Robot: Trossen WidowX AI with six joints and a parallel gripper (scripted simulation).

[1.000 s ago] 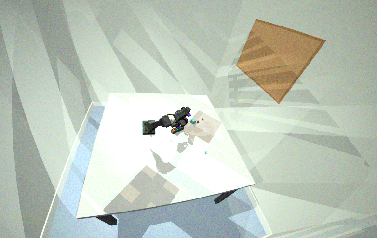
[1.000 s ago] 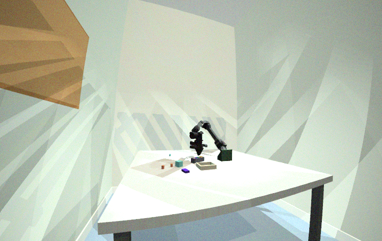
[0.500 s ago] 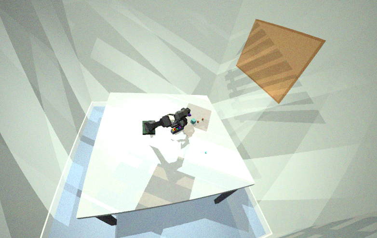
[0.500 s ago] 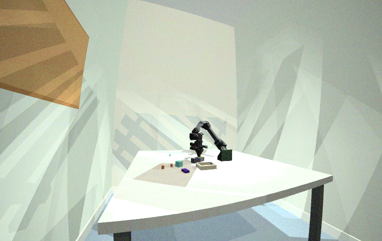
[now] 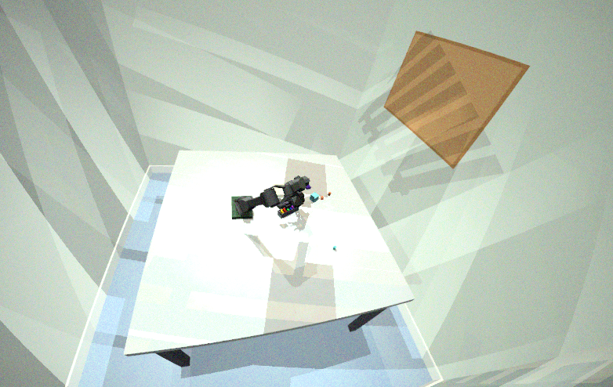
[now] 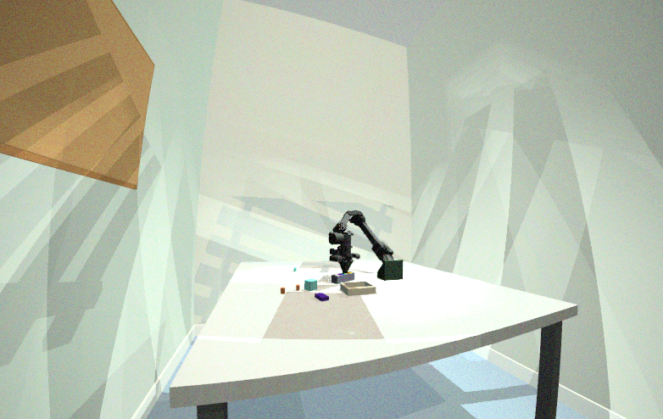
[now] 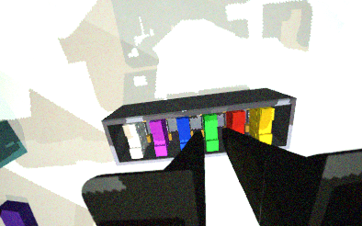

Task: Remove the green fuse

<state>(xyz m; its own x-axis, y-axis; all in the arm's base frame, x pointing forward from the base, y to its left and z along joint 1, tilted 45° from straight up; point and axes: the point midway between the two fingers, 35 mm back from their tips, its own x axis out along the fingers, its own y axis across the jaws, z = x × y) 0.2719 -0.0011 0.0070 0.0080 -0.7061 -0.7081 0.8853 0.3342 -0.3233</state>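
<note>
My gripper tip is 1 cm above the green fuse. The rest, counted from my gripper tip: beige tray: 1 cm ahead, 18 cm to the left, 4 cm below; cyan cube: 21 cm ahead, 11 cm to the left, 2 cm below; purple block: 19 cm ahead, 24 cm to the left, 3 cm below.
</note>
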